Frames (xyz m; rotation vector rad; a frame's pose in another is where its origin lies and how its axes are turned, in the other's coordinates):
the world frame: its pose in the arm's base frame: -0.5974 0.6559 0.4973 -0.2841 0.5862 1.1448
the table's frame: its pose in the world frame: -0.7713 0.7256 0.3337 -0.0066 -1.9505 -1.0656
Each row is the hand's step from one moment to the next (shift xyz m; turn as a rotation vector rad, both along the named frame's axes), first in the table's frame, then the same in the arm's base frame.
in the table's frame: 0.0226 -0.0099 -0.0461 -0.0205 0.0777 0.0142
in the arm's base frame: 0.0520 0.0028 0.0044 -0.0413 0.0688 0.0151
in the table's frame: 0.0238 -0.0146 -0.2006 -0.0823 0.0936 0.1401
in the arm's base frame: 0.1908 0.0574 -0.0363 -0.1804 0.0512 -0.0012
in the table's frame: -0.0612 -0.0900 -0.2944 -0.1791 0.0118 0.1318
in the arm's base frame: 0.2626 0.0495 -0.1647 -0.1871 0.0081 -0.1204
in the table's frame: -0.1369 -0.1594 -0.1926 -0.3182 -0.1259 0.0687
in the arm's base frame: 0.1627 -0.0305 -0.2320 -0.1460 -0.0522 -0.3127
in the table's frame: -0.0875 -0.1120 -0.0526 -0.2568 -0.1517 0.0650
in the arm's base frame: 0.0442 -0.0554 -0.1339 -0.1127 -0.0901 -0.2690
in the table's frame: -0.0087 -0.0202 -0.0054 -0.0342 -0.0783 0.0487
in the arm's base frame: 0.0070 -0.0135 -0.0168 -0.0348 -0.0787 -0.0476
